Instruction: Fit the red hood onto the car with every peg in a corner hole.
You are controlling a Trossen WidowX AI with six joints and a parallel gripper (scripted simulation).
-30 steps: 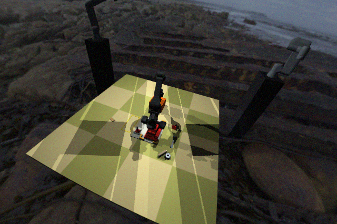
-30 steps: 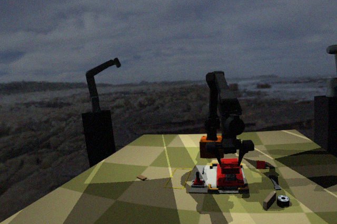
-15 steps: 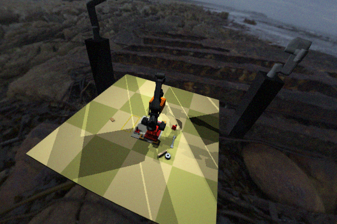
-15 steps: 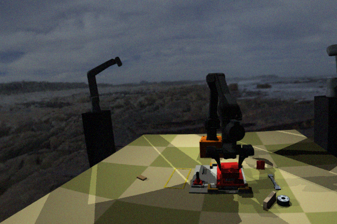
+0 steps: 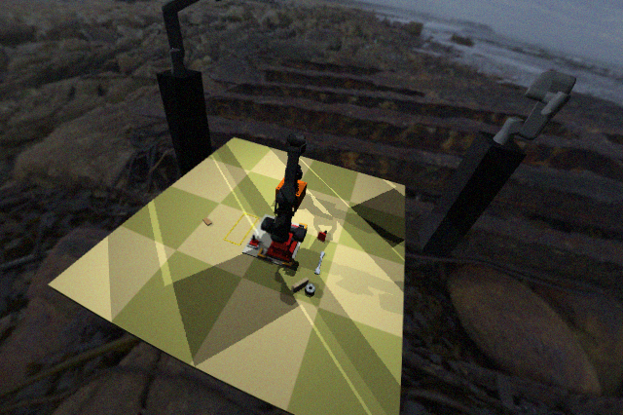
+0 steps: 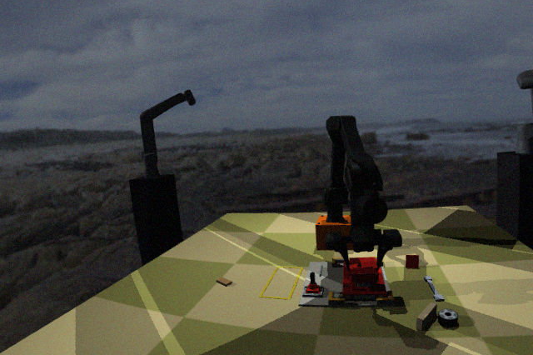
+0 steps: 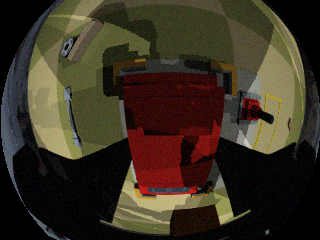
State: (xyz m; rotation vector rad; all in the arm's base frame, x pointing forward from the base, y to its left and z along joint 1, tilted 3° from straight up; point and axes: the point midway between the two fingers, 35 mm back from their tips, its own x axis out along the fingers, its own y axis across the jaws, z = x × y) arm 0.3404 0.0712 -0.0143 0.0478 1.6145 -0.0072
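Right now my gripper tip is 3 cm above the grey engine block and 1 cm to the right of it. The rest, counted from my gripper tip: red hood (1 cm above); red upright piece (13 cm to the right, 2 cm below, 2 cm ahead); grey wrench (18 cm to the left, 5 cm below, 1 cm ahead).
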